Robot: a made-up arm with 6 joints.
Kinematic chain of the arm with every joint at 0, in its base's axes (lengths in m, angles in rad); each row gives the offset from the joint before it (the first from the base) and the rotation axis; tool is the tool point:
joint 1: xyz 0 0 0.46 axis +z
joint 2: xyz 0.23 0 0 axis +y
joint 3: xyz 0 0 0.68 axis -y
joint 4: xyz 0 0 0.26 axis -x
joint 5: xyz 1.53 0 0 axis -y
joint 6: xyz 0.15 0 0 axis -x
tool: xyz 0 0 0
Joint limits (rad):
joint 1: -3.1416..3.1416
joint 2: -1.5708..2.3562
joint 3: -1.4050..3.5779
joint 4: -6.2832..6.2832
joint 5: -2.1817..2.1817
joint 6: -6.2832..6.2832
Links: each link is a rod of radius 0.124 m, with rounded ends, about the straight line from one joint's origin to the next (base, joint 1, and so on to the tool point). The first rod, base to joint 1, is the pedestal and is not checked.
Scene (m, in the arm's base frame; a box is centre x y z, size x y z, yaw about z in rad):
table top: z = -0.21
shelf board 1: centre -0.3 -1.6 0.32 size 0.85 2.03 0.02 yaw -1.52
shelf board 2: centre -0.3 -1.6 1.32 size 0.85 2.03 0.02 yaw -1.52
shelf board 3: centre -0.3 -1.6 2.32 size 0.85 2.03 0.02 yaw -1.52
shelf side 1: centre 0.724 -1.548 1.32 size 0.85 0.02 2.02 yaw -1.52
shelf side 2: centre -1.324 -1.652 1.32 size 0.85 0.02 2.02 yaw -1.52
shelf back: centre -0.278 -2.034 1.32 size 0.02 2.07 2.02 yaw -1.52
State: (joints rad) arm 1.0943 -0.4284 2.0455 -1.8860 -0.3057 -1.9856
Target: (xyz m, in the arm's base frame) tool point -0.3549 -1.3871 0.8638
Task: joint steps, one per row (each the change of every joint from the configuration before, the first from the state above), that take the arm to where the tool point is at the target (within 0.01 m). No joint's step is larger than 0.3 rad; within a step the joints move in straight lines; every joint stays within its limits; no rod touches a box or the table.
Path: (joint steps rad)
1: -0.2198 0.0714 0.1615 -0.2011 -0.0601 0.2458
2: -0.2198 0.0713 0.1615 -0.2012 -0.0602 0.2458
3: -0.2198 0.0714 0.1615 -0.2011 -0.0601 0.2458
4: -0.2198 0.0713 0.1615 -0.2012 -0.0602 0.2458
5: -0.2197 0.0714 0.1615 -0.2011 -0.0601 0.2457
6: 0.2946 -0.0375 -0.0192 0.2275 0.0823 -0.2657
7: 0.2947 -0.0376 -0.0192 0.2275 0.0822 -0.2658
8: 0.2946 -0.0375 -0.0191 0.2275 0.0823 -0.2658
9: 0.2947 -0.0375 -0.0192 0.2274 0.0823 -0.2658
10: 0.2946 -0.0375 -0.0192 0.2275 0.0823 -0.2657
11: -0.0539 0.1347 0.1961 -0.0768 -0.1133 0.0499
12: -0.0539 0.1347 0.1961 -0.0768 -0.1133 0.0500

